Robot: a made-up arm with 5 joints. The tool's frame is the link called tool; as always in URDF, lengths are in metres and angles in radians. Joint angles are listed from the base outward. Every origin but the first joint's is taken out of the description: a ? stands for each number. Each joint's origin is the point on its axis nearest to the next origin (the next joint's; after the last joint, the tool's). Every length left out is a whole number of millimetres.
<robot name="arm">
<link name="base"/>
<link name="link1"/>
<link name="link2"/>
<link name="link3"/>
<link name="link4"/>
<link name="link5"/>
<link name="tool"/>
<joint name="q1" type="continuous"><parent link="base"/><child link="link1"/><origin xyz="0.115 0.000 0.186" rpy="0.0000 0.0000 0.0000"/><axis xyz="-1 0 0"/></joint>
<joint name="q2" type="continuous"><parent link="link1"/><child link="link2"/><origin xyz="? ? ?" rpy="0.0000 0.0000 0.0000"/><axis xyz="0 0 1"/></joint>
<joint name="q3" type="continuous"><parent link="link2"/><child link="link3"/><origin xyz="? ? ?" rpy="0.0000 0.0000 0.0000"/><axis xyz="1 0 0"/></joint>
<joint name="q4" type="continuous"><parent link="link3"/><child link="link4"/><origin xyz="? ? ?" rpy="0.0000 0.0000 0.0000"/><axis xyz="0 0 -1"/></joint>
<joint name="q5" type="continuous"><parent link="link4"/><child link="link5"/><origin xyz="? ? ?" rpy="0.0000 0.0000 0.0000"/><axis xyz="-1 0 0"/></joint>
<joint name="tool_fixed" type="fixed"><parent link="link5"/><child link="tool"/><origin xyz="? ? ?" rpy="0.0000 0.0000 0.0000"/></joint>
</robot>
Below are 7 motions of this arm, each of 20 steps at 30 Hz.
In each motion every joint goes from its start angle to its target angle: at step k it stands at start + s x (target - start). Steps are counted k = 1, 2, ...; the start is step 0. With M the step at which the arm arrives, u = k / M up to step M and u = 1 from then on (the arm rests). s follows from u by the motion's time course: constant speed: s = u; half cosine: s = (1 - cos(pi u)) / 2; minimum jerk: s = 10 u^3 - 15 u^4 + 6 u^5.
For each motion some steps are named. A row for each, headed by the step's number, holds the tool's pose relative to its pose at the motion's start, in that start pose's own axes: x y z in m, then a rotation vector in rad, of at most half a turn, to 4 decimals.
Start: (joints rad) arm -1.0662 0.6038 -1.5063 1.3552 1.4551
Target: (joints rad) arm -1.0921 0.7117 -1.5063 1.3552 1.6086
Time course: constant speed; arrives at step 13
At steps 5, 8, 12, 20:
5: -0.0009 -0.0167 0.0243 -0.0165 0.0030 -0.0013
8: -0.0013 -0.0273 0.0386 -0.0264 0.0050 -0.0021
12: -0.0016 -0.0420 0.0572 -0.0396 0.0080 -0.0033
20: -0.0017 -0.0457 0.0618 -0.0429 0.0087 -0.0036

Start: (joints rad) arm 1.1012 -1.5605 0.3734 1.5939 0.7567
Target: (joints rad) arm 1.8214 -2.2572 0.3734 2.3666 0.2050
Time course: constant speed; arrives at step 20
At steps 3, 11, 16, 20:
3: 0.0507 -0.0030 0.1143 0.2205 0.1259 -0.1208
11: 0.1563 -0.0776 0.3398 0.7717 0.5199 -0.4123
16: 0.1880 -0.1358 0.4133 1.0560 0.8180 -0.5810
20: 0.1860 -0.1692 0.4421 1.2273 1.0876 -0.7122

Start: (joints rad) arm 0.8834 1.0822 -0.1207 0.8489 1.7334
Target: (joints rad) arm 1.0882 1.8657 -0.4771 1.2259 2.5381
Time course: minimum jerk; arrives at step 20
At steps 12, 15, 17, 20:
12: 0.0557 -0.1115 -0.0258 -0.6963 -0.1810 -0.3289
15: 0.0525 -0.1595 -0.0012 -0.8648 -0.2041 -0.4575
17: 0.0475 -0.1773 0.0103 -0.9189 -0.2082 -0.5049
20: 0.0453 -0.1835 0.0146 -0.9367 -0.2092 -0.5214

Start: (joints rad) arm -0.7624 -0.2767 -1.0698 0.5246 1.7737
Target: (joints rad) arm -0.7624 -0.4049 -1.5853 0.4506 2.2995
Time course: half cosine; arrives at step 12
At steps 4, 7, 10, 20:
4: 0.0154 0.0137 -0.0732 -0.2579 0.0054 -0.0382
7: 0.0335 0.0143 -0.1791 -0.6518 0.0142 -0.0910
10: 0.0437 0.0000 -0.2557 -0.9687 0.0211 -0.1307
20: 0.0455 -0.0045 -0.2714 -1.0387 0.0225 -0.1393

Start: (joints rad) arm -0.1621 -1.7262 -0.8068 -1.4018 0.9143
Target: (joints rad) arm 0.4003 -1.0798 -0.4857 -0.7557 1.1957
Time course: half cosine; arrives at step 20
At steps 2, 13, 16, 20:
2: 0.0114 -0.0098 -0.0163 -0.0257 0.0035 -0.0195
13: 0.2295 -0.4638 -0.3347 -0.6897 0.0837 -0.5516
16: 0.2478 -0.6029 -0.3609 -0.8341 0.0965 -0.6730
20: 0.2520 -0.6769 -0.3660 -0.9078 0.1022 -0.7353

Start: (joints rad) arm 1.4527 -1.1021 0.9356 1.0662 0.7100
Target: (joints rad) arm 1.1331 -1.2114 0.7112 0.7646 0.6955
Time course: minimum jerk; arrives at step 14
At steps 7, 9, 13, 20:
7: -0.0058 -0.0377 -0.1169 -0.0586 -0.0099 -0.0024
9: -0.0175 -0.0601 -0.1798 -0.0961 -0.0112 0.0013
13: -0.0348 -0.0837 -0.2413 -0.1364 -0.0095 0.0085
20: -0.0351 -0.0841 -0.2422 -0.1369 -0.0095 0.0087

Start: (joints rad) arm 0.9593 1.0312 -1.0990 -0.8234 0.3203
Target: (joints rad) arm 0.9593 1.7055 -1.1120 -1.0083 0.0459
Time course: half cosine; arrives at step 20
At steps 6, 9, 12, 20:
6: 0.0178 -0.0377 -0.0346 -0.0378 -0.1061 0.0736
9: 0.0403 -0.0811 -0.0674 -0.0813 -0.2088 0.1571
12: 0.0690 -0.1320 -0.0977 -0.1336 -0.3092 0.2533
20: 0.1204 -0.2147 -0.1308 -0.2224 -0.4374 0.4050

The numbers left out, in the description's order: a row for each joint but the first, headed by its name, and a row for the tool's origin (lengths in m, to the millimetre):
q2: 0.000 -0.276 -0.298
q3: 0.023 -0.076 0.000
q4: 0.000 -0.096 -0.453
q5: 0.113 0.359 0.000
tool: 0.000 0.085 -0.080

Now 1 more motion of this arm.
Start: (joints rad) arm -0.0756 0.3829 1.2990 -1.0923 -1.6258
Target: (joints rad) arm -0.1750 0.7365 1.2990 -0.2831 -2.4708
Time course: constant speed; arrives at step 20
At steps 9, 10, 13, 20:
9: 0.1031 0.0470 0.0642 0.5191 -0.3101 0.0158
10: 0.1118 0.0490 0.0741 0.5745 -0.3453 0.0215
13: 0.1341 0.0508 0.1055 0.7370 -0.4520 0.0437
20: 0.1634 0.0312 0.1823 1.0871 -0.7087 0.1282

